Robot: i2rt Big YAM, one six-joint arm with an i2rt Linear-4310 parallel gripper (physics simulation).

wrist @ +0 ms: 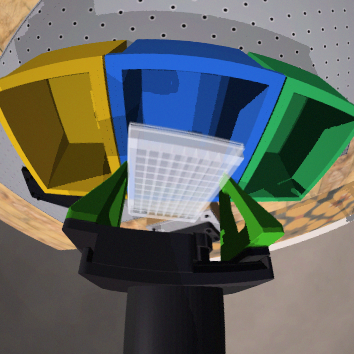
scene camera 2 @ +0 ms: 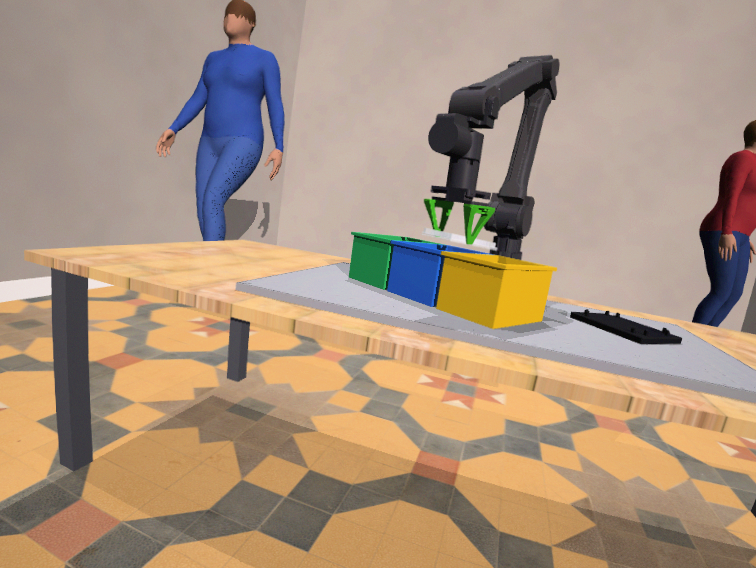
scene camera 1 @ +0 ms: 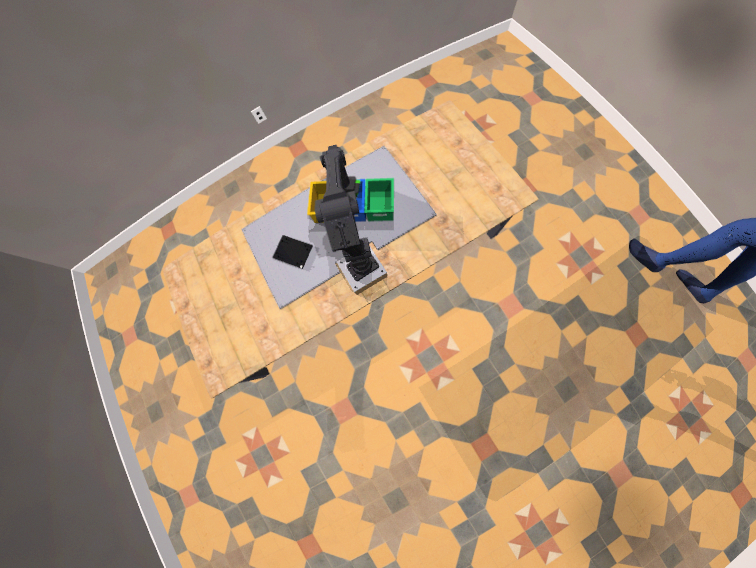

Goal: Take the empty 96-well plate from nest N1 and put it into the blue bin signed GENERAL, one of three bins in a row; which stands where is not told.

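Where they show: gripper, fingertip midpoint: point(wrist: 176, 170) point(scene camera 2: 452, 240); arm's base, link origin: point(wrist: 193, 233) point(scene camera 1: 363, 266).
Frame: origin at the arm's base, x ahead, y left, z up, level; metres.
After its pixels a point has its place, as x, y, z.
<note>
My gripper point(scene camera 2: 454, 236) @[0.294, -0.118, 0.063] point(wrist: 176, 170) @[0.294, -0.118, 0.063] points down and is shut on the clear, whitish 96-well plate point(scene camera 2: 452, 236) @[0.352, -0.115, 0.072] point(wrist: 170, 187) @[0.289, -0.110, 0.075], one green finger at each side. The plate is a little above the bin rims. The blue bin point(scene camera 1: 360, 207) @[0.271, -0.152, -0.047] point(scene camera 2: 415, 274) @[0.368, -0.169, -0.006] point(wrist: 150, 62) @[0.380, -0.149, 0.047] is the middle one of the row. In the wrist view the plate overlaps its opening and hides its near rim. Whether plate and rim touch cannot be told. No sign is readable. The black nest point(scene camera 1: 292, 251) @[0.270, 0.232, -0.042] point(scene camera 2: 623, 326) @[0.300, 0.223, -0.042] bears no plate. In scene camera 1 the arm hides the gripper and plate.
The yellow bin point(scene camera 1: 313, 198) @[0.411, 0.012, 0.016] point(scene camera 2: 525, 296) @[0.403, 0.024, -0.004] point(wrist: 97, 95) @[0.382, -0.102, 0.046] and the green bin point(scene camera 1: 379, 195) @[0.270, -0.262, -0.047] point(scene camera 2: 368, 261) @[0.290, -0.283, -0.007] point(wrist: 320, 135) @[0.207, -0.292, 0.010] flank the blue bin closely. All stand on a grey perforated board point(scene camera 1: 275, 287) @[0.172, 0.389, -0.054] point(scene camera 2: 293, 290) @[0.480, -0.353, -0.053] on a wooden table point(scene camera 1: 244, 342) @[0.038, 0.650, -0.066]. Two human figures stand beyond the table.
</note>
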